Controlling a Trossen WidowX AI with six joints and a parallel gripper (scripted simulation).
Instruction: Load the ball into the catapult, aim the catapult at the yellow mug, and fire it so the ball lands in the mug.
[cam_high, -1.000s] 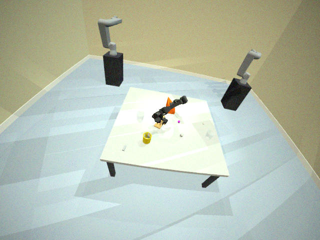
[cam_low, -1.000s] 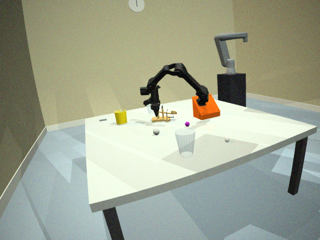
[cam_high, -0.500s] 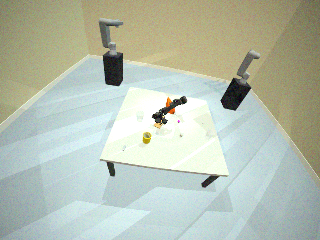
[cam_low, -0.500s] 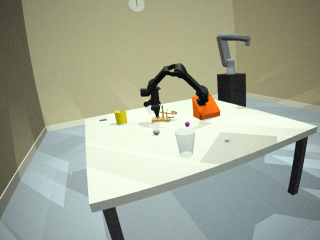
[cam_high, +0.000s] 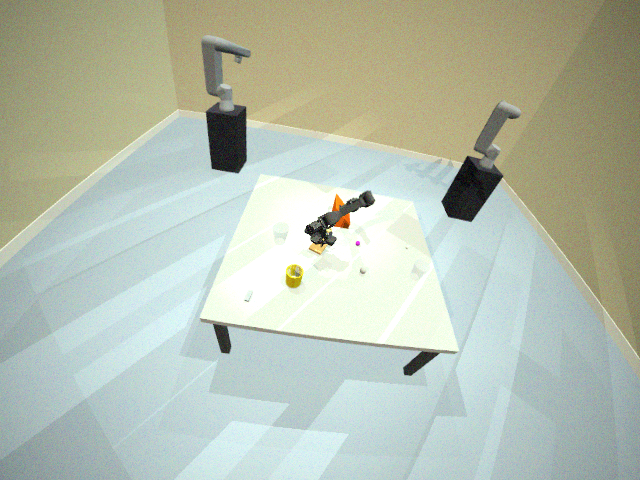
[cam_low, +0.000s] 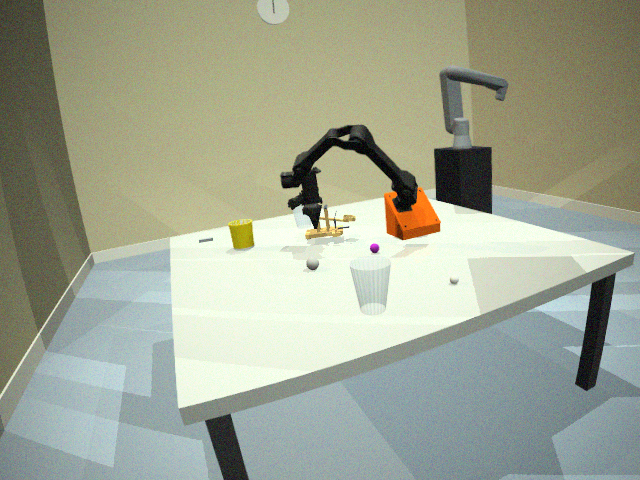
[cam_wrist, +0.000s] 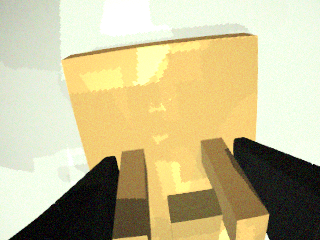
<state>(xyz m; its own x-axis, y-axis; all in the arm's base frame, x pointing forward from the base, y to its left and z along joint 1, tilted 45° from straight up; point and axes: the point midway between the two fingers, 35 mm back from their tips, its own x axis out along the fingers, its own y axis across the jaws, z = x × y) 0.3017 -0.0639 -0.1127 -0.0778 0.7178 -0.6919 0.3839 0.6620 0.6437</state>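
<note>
My gripper tip is 260 mm to the right of the purple ball, 110 mm past it and 40 mm above it. From my gripper tip the other things lie so: grey ball 280 mm to the left, 110 mm ahead, 30 mm below; wooden catapult 60 mm behind, 40 mm to the left, 20 mm above; yellow mug 270 mm ahead, 110 mm to the right, 20 mm below.
</note>
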